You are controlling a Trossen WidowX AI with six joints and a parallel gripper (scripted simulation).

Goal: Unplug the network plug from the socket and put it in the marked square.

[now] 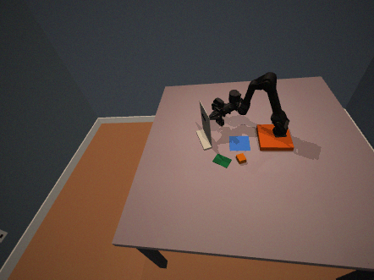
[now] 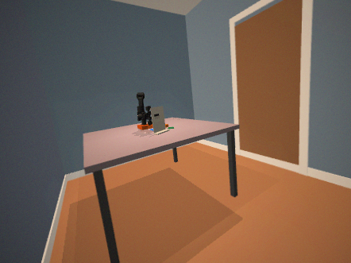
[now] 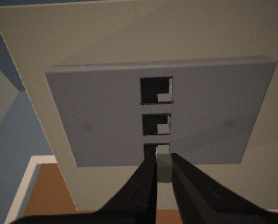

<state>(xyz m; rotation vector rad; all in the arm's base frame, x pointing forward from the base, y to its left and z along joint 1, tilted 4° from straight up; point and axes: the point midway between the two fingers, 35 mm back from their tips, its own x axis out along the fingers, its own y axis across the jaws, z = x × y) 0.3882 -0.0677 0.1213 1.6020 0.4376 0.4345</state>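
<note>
My gripper tip is now 180 mm past the blue marked square, 60 mm to the right of it and 170 mm above it. From my gripper tip the other things lie so: grey network plug right at my gripper tip; then upright panel 30 mm ahead, 60 mm below; then flat green patch 60 mm behind, 190 mm to the left, 170 mm below.
</note>
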